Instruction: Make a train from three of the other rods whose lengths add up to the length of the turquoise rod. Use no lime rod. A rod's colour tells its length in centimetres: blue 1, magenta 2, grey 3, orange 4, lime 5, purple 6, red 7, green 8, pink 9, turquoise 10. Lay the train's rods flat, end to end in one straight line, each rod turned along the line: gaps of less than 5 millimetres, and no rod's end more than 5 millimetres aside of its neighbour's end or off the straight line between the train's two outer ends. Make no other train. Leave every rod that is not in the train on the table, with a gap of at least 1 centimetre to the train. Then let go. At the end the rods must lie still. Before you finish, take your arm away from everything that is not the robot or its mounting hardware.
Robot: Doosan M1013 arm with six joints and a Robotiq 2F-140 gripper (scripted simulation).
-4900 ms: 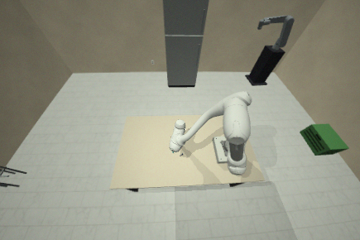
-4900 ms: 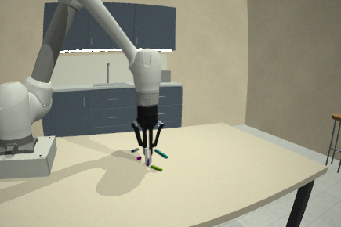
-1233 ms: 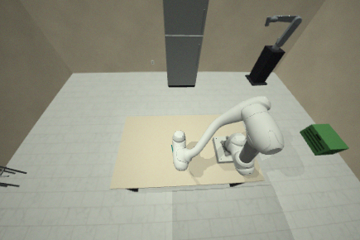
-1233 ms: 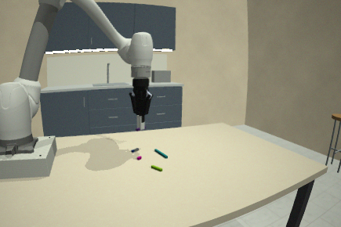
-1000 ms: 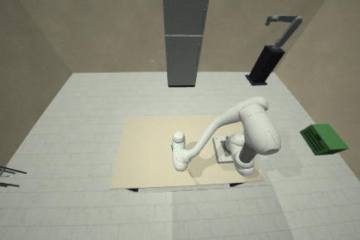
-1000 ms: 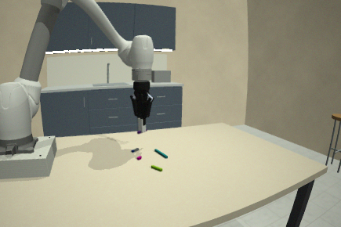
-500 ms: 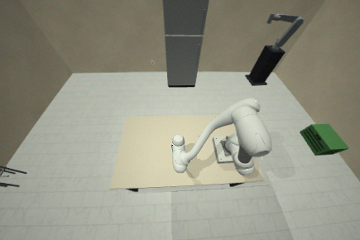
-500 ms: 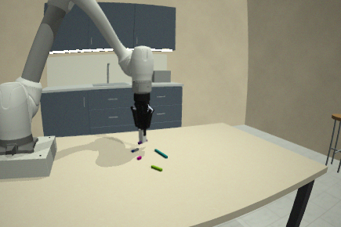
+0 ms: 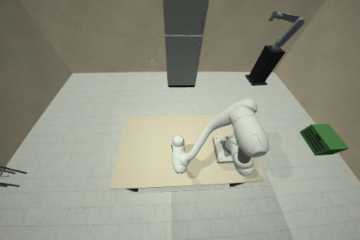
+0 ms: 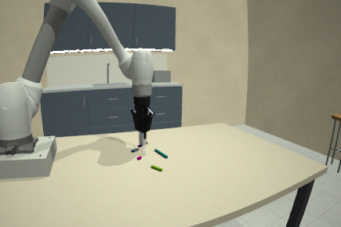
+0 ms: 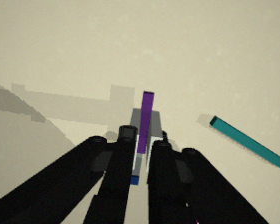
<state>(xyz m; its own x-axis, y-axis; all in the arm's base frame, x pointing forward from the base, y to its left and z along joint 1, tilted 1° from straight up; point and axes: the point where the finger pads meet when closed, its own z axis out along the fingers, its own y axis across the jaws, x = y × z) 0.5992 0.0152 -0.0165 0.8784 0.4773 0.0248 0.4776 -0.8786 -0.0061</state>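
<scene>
Now: hand 30 mm above the purple rod. Also, from my hand: turquoise rod (50 mm ahead, 110 mm to the right, 40 mm below); then small blue rod (60 mm behind, 30 mm to the right, 40 mm below); then grey rod (40 mm behind, 20 mm to the right, 40 mm below).
</scene>
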